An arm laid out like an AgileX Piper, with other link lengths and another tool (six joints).
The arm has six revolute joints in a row. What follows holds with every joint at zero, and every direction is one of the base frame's.
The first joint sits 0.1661 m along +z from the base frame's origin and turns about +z.
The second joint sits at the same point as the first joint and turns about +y.
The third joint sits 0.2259 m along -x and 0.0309 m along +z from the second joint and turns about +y.
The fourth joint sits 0.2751 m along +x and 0.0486 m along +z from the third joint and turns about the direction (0.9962, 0, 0.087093).
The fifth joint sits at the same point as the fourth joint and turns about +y.
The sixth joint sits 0.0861 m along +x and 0.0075 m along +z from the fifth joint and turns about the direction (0.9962, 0, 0.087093).
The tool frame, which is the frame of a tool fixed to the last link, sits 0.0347 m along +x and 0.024 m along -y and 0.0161 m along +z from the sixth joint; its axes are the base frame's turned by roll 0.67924, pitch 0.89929 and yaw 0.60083 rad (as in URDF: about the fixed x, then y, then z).
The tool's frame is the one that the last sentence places.
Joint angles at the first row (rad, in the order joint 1, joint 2, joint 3, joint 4, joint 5, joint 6):
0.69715, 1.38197, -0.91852, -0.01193, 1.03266, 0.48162
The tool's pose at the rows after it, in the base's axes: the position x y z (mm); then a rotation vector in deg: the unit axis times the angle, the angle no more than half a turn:
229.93 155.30 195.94 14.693 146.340 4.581
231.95 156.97 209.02 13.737 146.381 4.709
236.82 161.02 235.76 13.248 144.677 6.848
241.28 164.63 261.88 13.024 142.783 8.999
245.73 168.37 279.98 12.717 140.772 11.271
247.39 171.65 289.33 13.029 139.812 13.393
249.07 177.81 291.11 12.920 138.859 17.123
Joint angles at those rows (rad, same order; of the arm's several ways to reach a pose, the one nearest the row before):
0.69713, 1.38198, -0.92670, -0.01193, 1.04812, 0.47280
0.69715, 1.37715, -0.97030, -0.01193, 1.09692, 0.45972
0.69714, 1.36141, -1.04937, -0.01193, 1.15219, 0.44754
0.69714, 1.35338, -1.13132, -0.01265, 1.19986, 0.43895
0.69715, 1.35342, -1.19064, -0.01266, 1.21441, 0.42899
0.69714, 1.35342, -1.22120, 0.00000, 1.21474, 0.42451
0.69715, 1.35342, -1.22359, 0.03201, 1.17531, 0.40519

